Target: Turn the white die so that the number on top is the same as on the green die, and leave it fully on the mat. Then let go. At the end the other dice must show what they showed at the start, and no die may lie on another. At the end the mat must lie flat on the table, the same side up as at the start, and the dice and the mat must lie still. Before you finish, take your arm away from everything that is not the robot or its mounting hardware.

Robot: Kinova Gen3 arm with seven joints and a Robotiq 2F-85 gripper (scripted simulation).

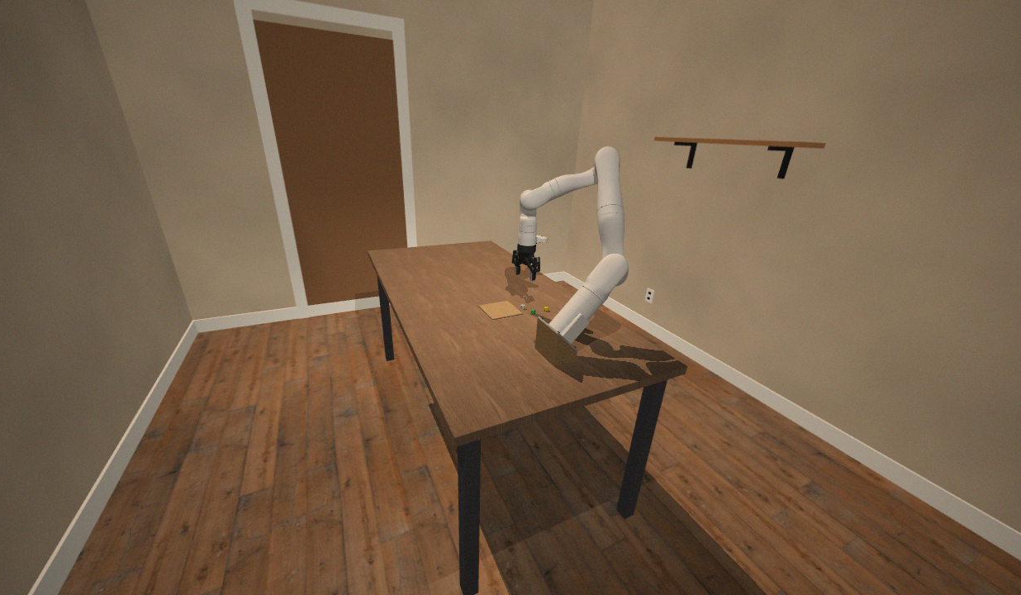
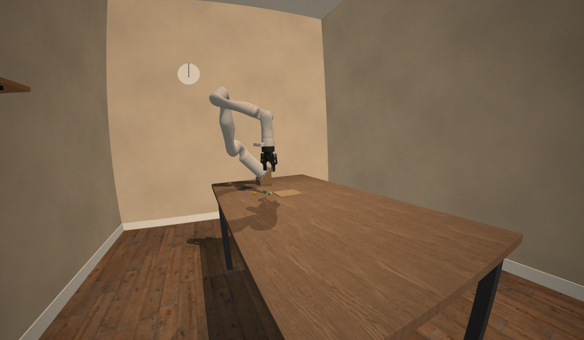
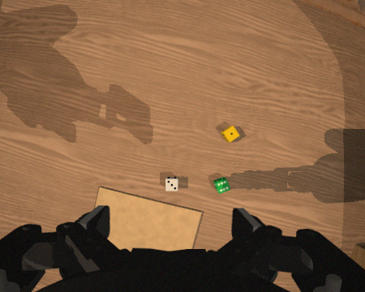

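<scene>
Right now the white die is 14 cm below my hand. The rest, counted from my hand: green die: 6 cm behind, 1 cm to the right, 14 cm below; tan mat: 3 cm ahead, 10 cm to the left, 15 cm below; yellow die: 6 cm behind, 8 cm to the right, 14 cm below.
</scene>
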